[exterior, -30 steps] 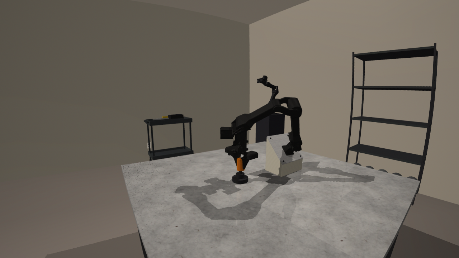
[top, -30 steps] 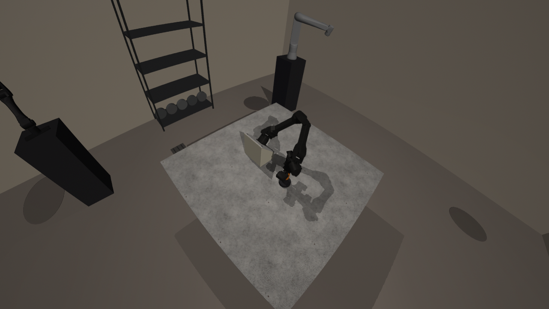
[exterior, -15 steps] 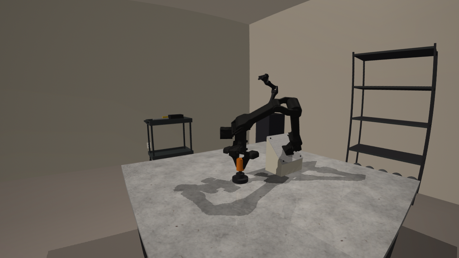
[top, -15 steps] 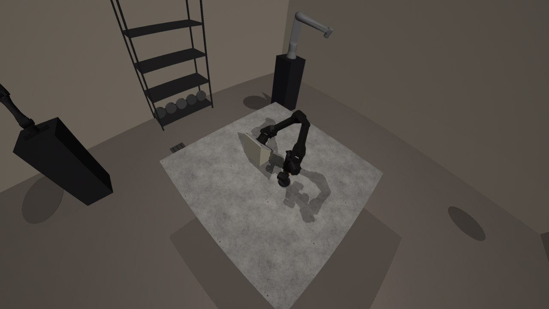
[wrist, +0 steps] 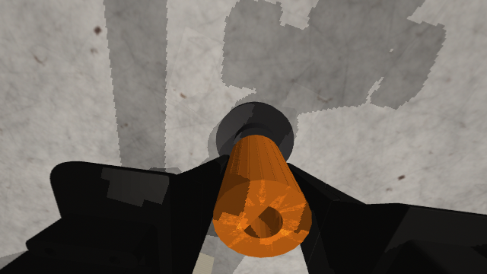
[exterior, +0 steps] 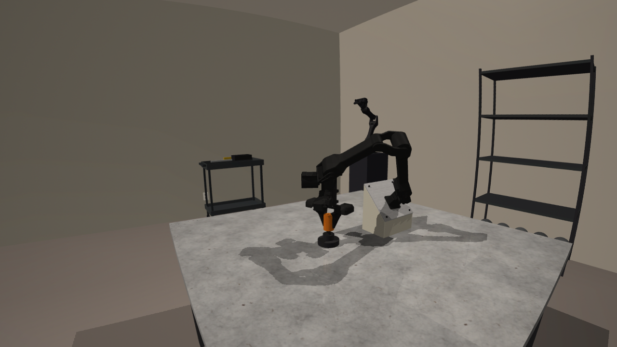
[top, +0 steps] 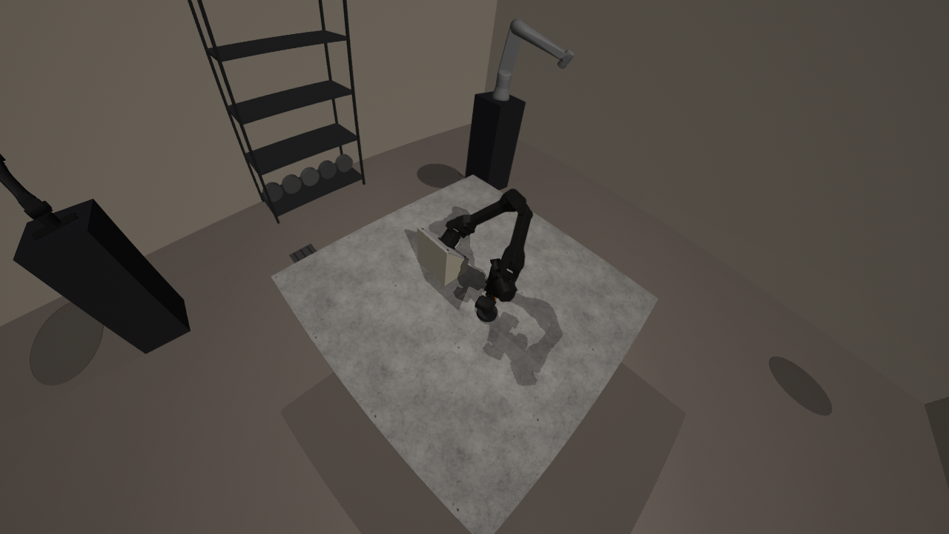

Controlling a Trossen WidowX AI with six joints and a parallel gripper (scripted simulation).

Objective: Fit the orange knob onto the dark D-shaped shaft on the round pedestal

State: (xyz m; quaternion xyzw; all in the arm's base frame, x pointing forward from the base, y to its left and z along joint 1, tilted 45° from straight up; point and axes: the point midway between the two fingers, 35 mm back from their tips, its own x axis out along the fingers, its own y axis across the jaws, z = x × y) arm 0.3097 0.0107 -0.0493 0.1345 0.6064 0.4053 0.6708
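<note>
Right now my gripper tip is 20 mm below the orange knob. The rest, counted from my gripper tip: dark round pedestal 40 mm below.
</note>
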